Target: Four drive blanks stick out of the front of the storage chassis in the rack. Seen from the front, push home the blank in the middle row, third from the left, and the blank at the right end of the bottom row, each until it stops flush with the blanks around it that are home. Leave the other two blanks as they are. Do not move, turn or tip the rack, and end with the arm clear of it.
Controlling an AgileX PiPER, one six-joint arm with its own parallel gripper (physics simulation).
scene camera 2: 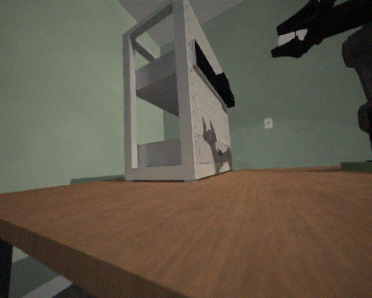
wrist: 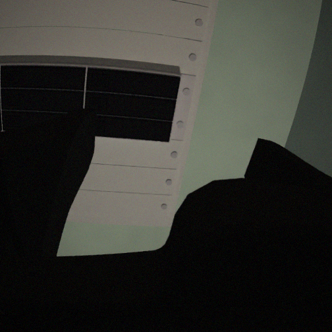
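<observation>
The white rack (scene camera 2: 186, 107) (wrist: 125, 175) stands upright on the table. The storage chassis (scene camera 2: 204, 65) (wrist: 131, 82) is a black band across its front. In the scene view, dark stepped shapes (scene camera 2: 227, 87) jut out near its far end. The wrist view shows three rows of dark blanks; the blank at the right end of the bottom row (wrist: 135, 130) shows at lower right. How far each blank sticks out cannot be told there. My gripper (scene camera 2: 275, 41) (wrist: 175, 144) is open and empty, in front of the rack and apart from it; its left finger hides the chassis's lower left part.
The brown table (scene camera 2: 240, 225) carries the rack. A green base (scene camera 2: 356, 166) lies under the arm at the right. Green walls (scene camera 2: 60, 100) (wrist: 250, 75) rise behind, with a white wall socket (scene camera 2: 268, 123). White ruled panels with round holes (wrist: 174, 154) lie above and below the chassis.
</observation>
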